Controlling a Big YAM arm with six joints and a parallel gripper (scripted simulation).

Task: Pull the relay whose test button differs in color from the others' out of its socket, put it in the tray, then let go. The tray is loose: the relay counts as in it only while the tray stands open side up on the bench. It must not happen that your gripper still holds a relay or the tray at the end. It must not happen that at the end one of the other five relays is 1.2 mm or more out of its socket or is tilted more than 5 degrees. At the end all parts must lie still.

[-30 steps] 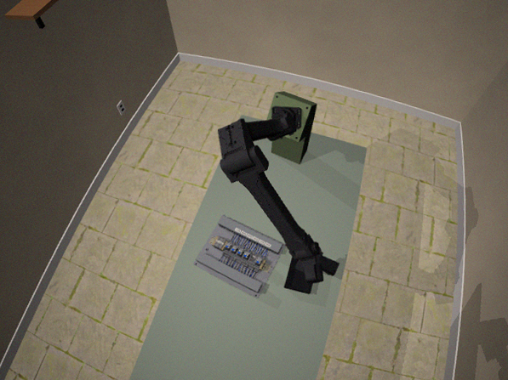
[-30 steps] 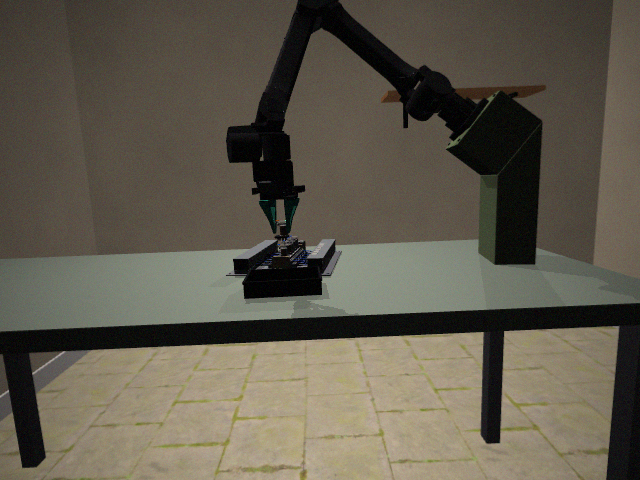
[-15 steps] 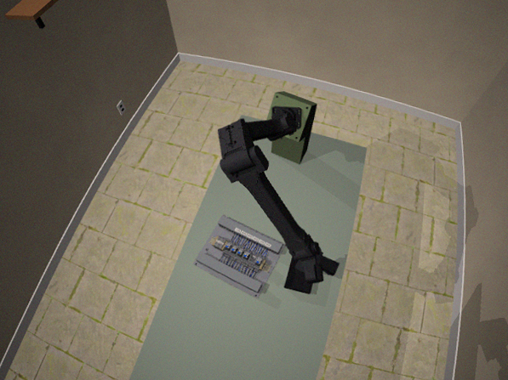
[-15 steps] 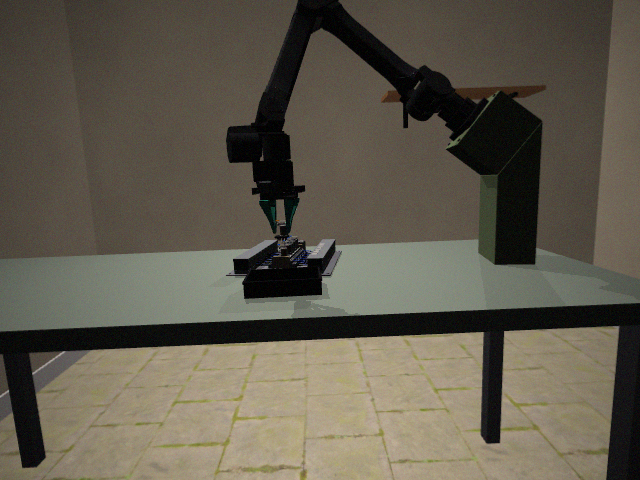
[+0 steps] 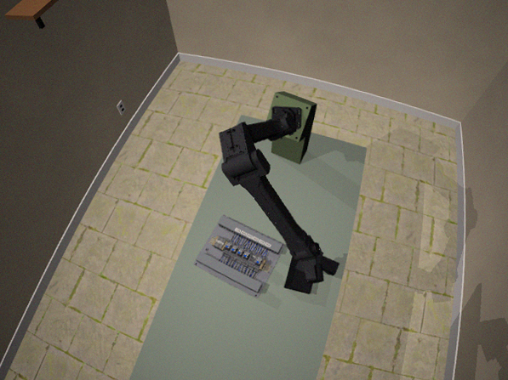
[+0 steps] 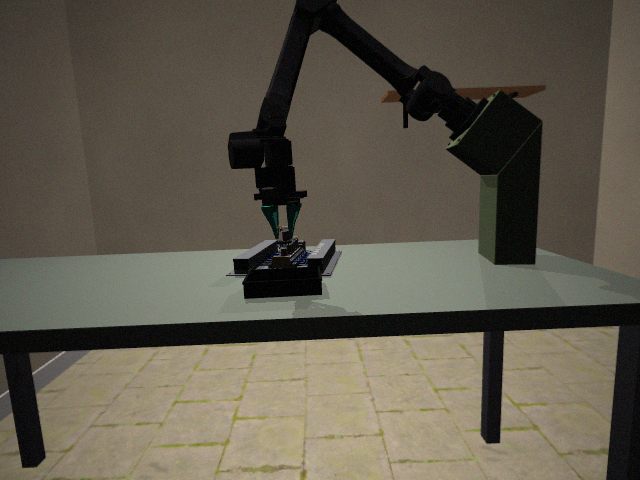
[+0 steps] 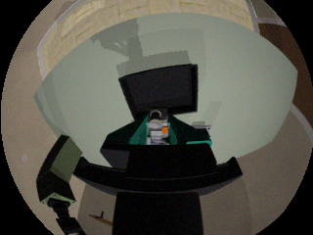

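My hand is 100 mm above the black tray. The rest, counted from my hand: grey socket panel (80 mm behind, 270 mm to the right, 120 mm below).
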